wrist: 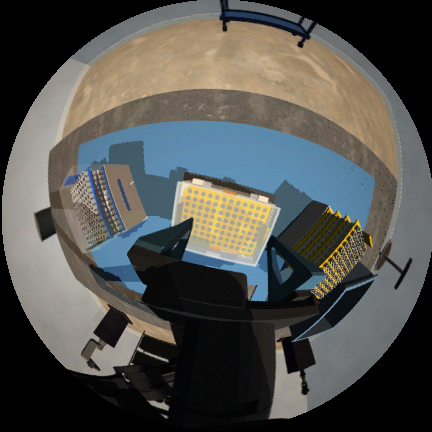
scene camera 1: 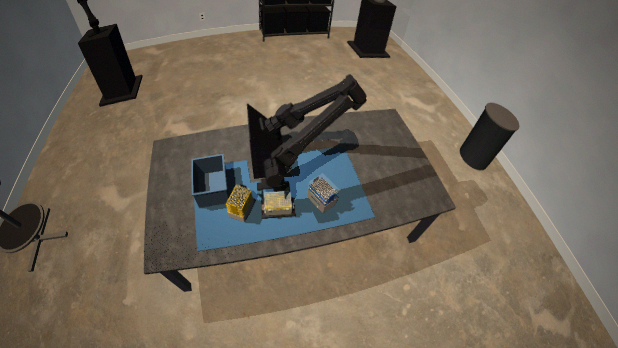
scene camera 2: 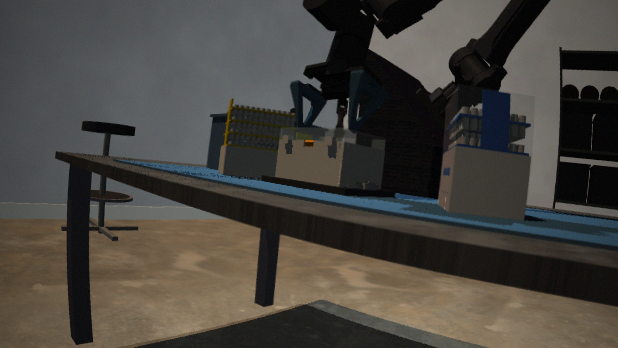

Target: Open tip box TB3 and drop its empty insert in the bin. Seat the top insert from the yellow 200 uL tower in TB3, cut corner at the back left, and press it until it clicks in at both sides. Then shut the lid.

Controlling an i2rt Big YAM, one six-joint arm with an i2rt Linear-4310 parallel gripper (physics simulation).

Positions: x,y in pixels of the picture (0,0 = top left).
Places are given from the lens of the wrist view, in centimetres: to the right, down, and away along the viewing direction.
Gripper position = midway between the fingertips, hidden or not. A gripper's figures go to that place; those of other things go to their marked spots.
my gripper (wrist: 232,230): 2, 2, 14
tip box TB3 (wrist: 232,222): 2, 1, 14
blue bin (wrist: 339,301): 36, 26, 20
The marked spots on the tip box TB3 and the blue bin are 42 cm apart.
